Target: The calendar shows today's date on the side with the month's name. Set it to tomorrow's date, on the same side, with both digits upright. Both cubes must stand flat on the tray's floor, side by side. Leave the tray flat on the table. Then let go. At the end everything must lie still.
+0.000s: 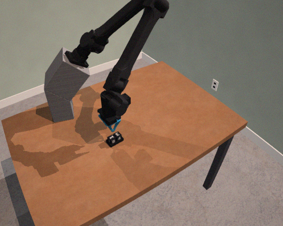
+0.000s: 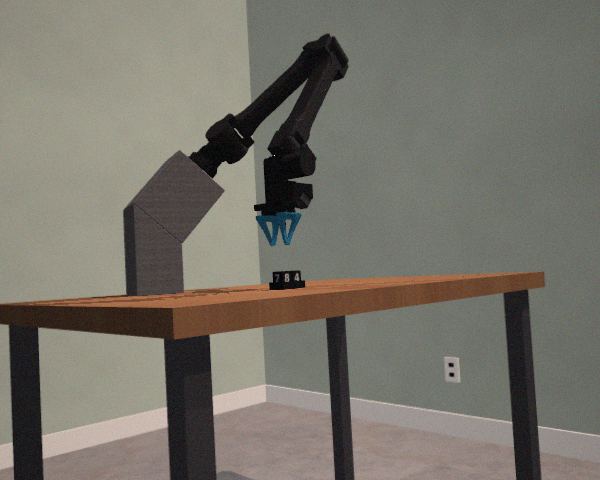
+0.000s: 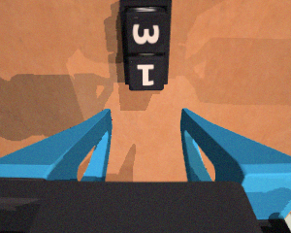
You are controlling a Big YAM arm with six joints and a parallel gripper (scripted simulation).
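The black tray is 10 cm below my hand and 2 cm to the left of it.
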